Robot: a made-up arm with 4 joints.
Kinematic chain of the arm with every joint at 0, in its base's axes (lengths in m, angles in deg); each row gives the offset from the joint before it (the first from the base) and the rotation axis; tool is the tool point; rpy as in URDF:
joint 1: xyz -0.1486 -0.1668 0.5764 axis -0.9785 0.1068 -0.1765
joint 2: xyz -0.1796 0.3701 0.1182 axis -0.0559 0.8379 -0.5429
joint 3: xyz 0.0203 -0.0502 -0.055 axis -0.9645 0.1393 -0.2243
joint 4: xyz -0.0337 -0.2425 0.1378 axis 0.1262 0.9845 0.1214
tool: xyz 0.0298 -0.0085 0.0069 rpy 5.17 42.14 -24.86
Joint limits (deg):
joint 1: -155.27..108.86
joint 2: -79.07..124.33
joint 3: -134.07..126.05
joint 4: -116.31..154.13
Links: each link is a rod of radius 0.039 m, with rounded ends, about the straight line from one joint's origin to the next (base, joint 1, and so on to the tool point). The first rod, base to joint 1, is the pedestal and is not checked.
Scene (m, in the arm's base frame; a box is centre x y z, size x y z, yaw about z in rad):
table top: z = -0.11
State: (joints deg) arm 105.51 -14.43 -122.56 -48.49
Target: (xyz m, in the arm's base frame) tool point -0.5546 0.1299 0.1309
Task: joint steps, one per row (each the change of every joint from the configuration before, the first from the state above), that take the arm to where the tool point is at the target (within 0.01 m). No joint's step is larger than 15 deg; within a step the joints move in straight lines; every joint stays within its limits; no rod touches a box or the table.
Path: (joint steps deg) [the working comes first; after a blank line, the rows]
Joints at the target: 108.35 116.75 -78.06 -59.16
Straight joint move there: clear.

1: 0.32 14.58 4.94 -1.19
2: 0.31 14.57 4.95 -1.18
3: 0.32 14.58 4.94 -1.19
4: 0.31 14.57 4.95 -1.18
5: 0.32 14.58 4.94 -1.19
6: 0.32 14.57 4.95 -1.18
7: 0.31 14.58 4.94 -1.19
8: 0.32 14.57 4.95 -1.18
9: 0.31 14.58 4.94 -1.19

